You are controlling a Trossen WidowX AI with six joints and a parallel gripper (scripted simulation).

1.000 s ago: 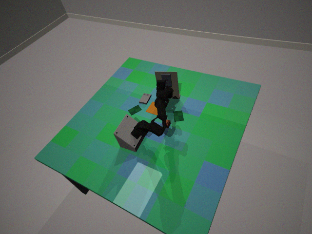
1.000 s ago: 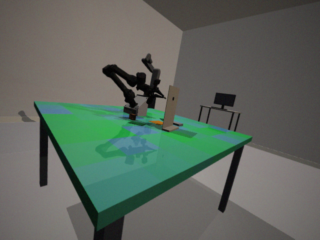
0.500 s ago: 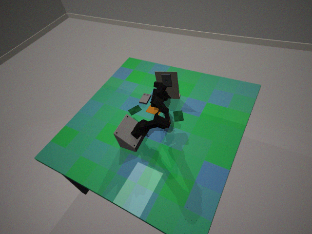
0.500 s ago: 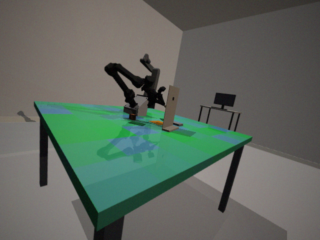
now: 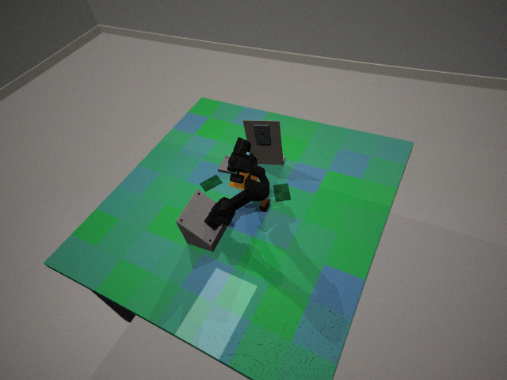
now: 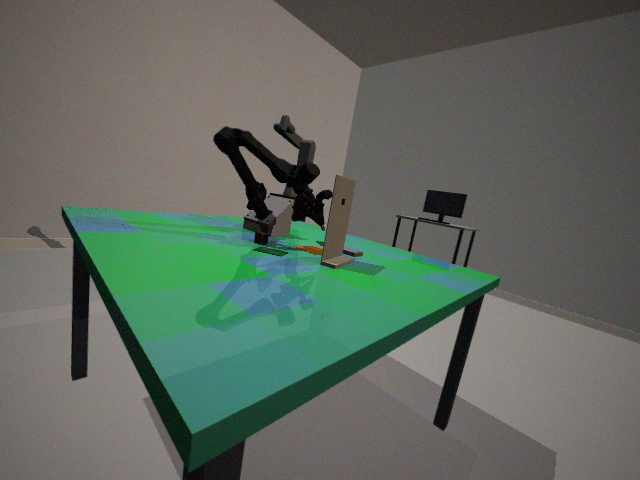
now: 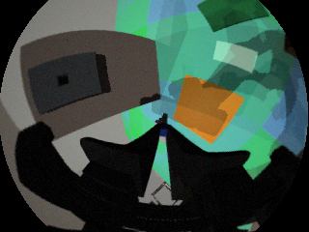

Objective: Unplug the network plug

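The orange marked square lies 20 mm behind my gripper tip and 100 mm below it. From my gripper tip the other things lie so: grey block 40 mm ahead, 140 mm to the left, 100 mm below; then upright panel 130 mm ahead, 50 mm to the right, 20 mm above.
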